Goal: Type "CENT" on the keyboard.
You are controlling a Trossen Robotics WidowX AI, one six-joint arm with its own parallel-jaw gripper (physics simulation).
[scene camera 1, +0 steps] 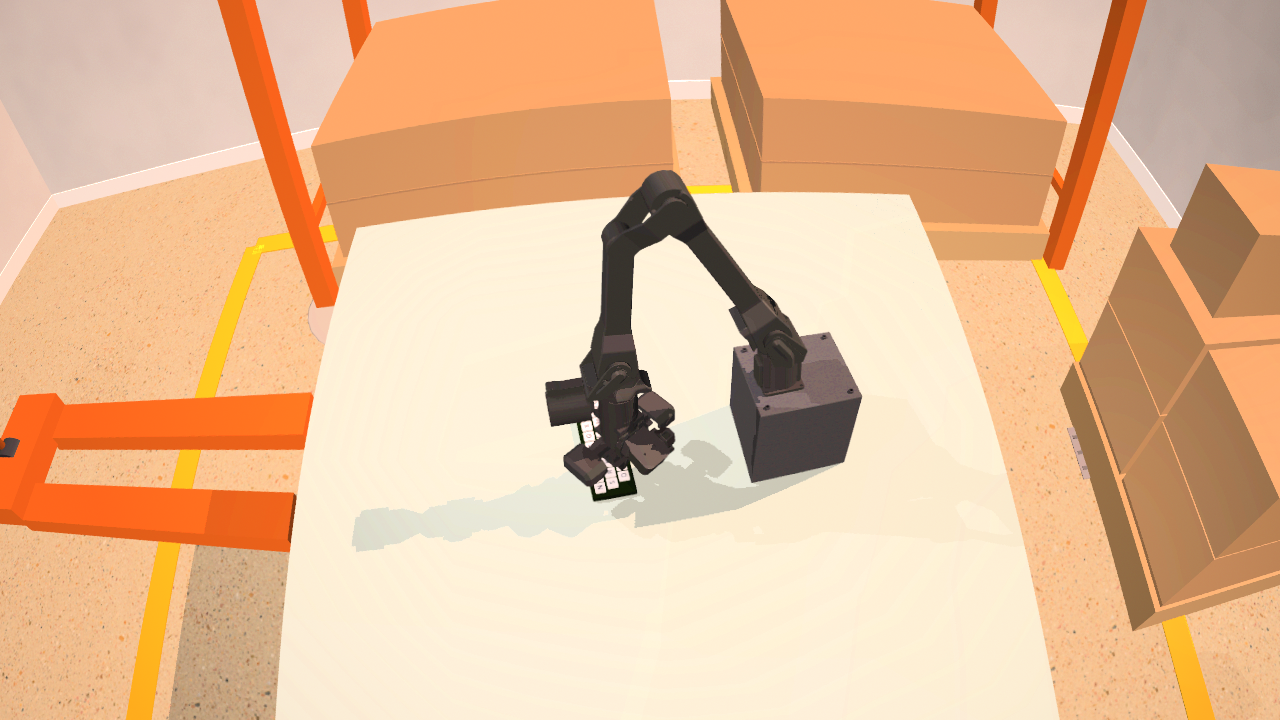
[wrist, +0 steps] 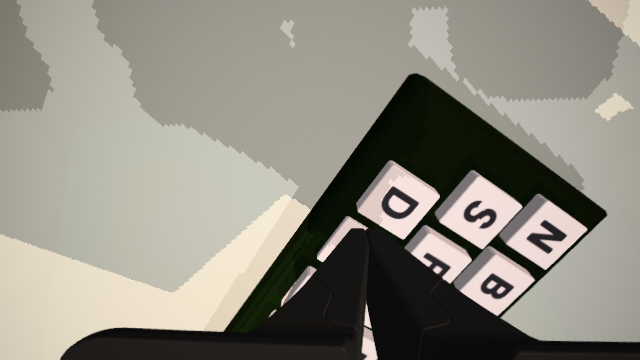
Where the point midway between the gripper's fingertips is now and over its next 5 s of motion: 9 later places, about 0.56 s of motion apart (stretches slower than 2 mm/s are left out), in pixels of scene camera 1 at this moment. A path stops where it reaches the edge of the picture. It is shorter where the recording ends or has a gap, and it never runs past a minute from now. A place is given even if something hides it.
My gripper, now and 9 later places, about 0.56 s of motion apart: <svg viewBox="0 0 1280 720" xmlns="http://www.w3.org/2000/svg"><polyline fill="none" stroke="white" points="621,467 621,460 601,475 602,478 601,484 602,486 601,489 600,487 597,461 595,440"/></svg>
